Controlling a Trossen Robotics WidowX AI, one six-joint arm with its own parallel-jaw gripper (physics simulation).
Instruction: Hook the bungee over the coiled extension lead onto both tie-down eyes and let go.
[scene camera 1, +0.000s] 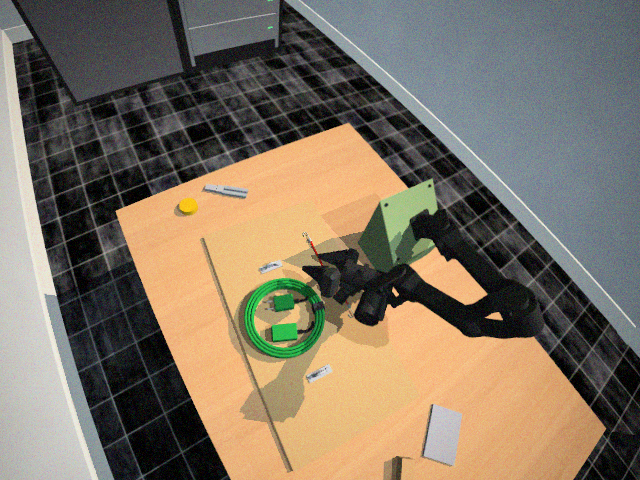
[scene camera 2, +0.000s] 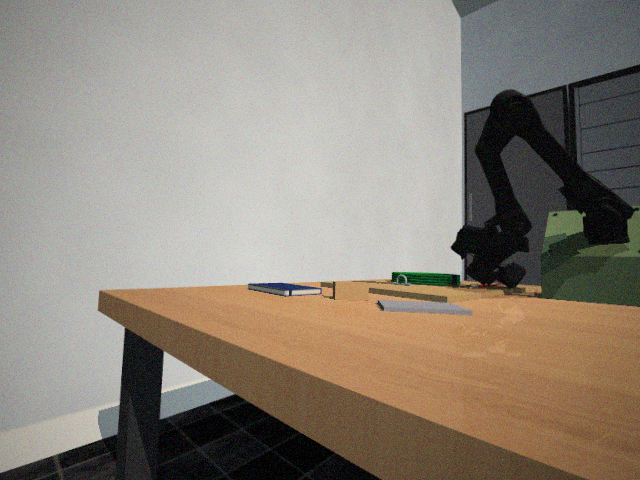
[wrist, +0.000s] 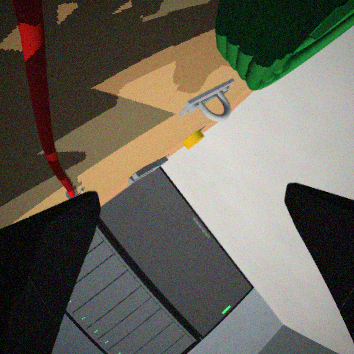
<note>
On the table rests a grey plate (scene camera 1: 442, 437). Also in view: my gripper (scene camera 1: 310, 261) and a green coiled extension lead (scene camera 1: 282, 332).
The green coiled extension lead also shows in scene camera 2 (scene camera 2: 420, 278) and in the wrist view (wrist: 262, 48). The grey plate also shows in scene camera 2 (scene camera 2: 387, 305). My gripper also shows in scene camera 2 (scene camera 2: 476, 267) and in the wrist view (wrist: 193, 196). The wrist view does not show the grey plate: it is out of frame.
</note>
